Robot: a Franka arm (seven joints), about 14 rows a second.
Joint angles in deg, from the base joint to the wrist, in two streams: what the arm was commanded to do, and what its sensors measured. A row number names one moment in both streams.
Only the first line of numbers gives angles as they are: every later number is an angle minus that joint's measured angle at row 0.
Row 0, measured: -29.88, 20.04, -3.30, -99.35, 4.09, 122.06, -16.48
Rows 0 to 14, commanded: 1.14, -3.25, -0.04, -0.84, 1.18, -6.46, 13.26; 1.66, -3.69, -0.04, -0.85, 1.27, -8.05, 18.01; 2.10, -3.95, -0.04, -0.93, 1.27, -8.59, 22.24; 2.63, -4.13, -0.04, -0.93, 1.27, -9.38, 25.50; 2.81, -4.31, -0.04, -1.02, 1.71, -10.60, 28.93; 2.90, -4.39, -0.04, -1.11, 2.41, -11.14, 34.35; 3.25, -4.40, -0.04, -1.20, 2.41, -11.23, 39.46; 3.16, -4.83, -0.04, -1.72, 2.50, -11.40, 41.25; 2.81, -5.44, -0.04, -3.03, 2.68, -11.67, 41.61; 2.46, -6.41, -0.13, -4.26, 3.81, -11.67, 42.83; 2.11, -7.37, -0.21, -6.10, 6.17, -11.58, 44.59; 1.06, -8.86, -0.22, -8.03, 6.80, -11.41, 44.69; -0.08, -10.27, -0.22, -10.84, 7.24, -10.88, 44.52; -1.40, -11.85, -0.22, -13.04, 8.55, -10.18, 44.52; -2.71, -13.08, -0.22, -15.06, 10.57, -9.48, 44.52
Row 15, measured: 0.19, -7.51, -0.75, -7.70, 7.20, -11.28, 43.65
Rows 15 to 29, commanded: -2.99, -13.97, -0.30, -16.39, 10.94, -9.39, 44.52; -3.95, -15.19, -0.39, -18.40, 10.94, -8.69, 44.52; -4.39, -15.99, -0.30, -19.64, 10.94, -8.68, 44.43; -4.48, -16.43, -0.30, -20.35, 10.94, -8.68, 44.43; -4.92, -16.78, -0.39, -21.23, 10.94, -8.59, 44.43; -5.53, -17.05, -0.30, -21.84, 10.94, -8.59, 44.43; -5.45, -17.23, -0.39, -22.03, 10.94, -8.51, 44.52; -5.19, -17.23, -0.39, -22.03, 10.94, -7.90, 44.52; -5.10, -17.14, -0.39, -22.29, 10.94, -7.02, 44.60; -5.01, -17.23, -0.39, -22.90, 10.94, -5.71, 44.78; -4.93, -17.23, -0.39, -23.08, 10.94, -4.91, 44.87; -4.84, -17.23, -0.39, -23.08, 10.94, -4.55, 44.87; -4.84, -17.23, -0.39, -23.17, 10.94, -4.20, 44.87; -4.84, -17.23, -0.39, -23.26, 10.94, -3.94, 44.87; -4.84, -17.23, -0.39, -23.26, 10.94, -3.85, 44.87
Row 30, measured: -4.33, -15.43, -0.74, -20.81, 10.02, -6.10, 44.61
